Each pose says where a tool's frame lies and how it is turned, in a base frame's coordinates. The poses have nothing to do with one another.
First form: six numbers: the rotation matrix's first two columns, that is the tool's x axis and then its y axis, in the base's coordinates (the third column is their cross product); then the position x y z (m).
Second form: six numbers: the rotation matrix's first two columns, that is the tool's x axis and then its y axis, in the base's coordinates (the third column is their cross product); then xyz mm. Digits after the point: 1 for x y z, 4 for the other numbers.
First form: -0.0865, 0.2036, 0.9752, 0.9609, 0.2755, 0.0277, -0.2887, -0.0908, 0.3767
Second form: -0.0865, 0.2036, 0.9752, 0.9609, 0.2755, 0.0277, -288.7, -90.8, 376.7
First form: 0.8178, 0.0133, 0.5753, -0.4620, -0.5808, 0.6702, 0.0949, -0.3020, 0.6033
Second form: 0.8178, 0.0133, 0.5753, -0.4620, -0.5808, 0.6702, 94.9, -302.0, 603.3
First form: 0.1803, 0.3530, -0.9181, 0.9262, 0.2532, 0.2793, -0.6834, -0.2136, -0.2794
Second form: 0.1803, 0.3530, -0.9181, 0.9262, 0.2532, 0.2793, -683.4, -213.6, -279.4
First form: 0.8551, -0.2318, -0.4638, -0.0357, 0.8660, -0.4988, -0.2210, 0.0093, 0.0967
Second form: 0.8551, -0.2318, -0.4638, -0.0357, 0.8660, -0.4988, -221.0, 9.3, 96.7
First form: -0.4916, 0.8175, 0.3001, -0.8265, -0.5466, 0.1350, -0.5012, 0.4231, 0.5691
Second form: -0.4916, 0.8175, 0.3001, -0.8265, -0.5466, 0.1350, -501.2, 423.1, 569.1
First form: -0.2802, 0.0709, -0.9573, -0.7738, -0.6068, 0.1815, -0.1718, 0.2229, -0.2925
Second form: -0.2802, 0.0709, -0.9573, -0.7738, -0.6068, 0.1815, -171.8, 222.9, -292.5
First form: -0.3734, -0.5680, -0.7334, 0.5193, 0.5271, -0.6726, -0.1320, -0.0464, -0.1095
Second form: -0.3734, -0.5680, -0.7334, 0.5193, 0.5271, -0.6726, -132.0, -46.4, -109.5
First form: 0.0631, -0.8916, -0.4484, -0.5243, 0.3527, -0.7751, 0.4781, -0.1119, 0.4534
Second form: 0.0631, -0.8916, -0.4484, -0.5243, 0.3527, -0.7751, 478.1, -111.9, 453.4
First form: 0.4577, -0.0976, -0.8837, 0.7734, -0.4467, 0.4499, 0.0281, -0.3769, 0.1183
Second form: 0.4577, -0.0976, -0.8837, 0.7734, -0.4467, 0.4499, 28.1, -376.9, 118.3
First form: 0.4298, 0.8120, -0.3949, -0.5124, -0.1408, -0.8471, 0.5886, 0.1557, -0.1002
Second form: 0.4298, 0.8120, -0.3949, -0.5124, -0.1408, -0.8471, 588.6, 155.7, -100.2
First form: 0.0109, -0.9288, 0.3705, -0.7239, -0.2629, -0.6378, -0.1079, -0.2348, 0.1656
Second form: 0.0109, -0.9288, 0.3705, -0.7239, -0.2629, -0.6378, -107.9, -234.8, 165.6
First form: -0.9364, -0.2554, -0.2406, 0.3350, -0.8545, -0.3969, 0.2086, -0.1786, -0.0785
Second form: -0.9364, -0.2554, -0.2406, 0.3350, -0.8545, -0.3969, 208.6, -178.6, -78.5
